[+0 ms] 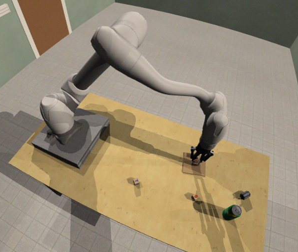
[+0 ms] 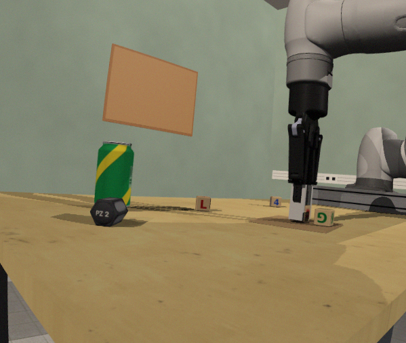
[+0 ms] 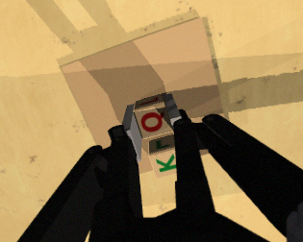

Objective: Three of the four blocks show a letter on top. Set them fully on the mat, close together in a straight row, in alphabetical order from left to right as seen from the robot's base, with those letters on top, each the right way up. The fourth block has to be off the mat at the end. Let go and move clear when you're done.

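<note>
My hand is 40 mm above the brown mat. Round my hand: yellow can (300 mm ahead, 190 mm to the right, 20 mm above); T block (240 mm behind, 290 mm to the right, 30 mm below).
</note>
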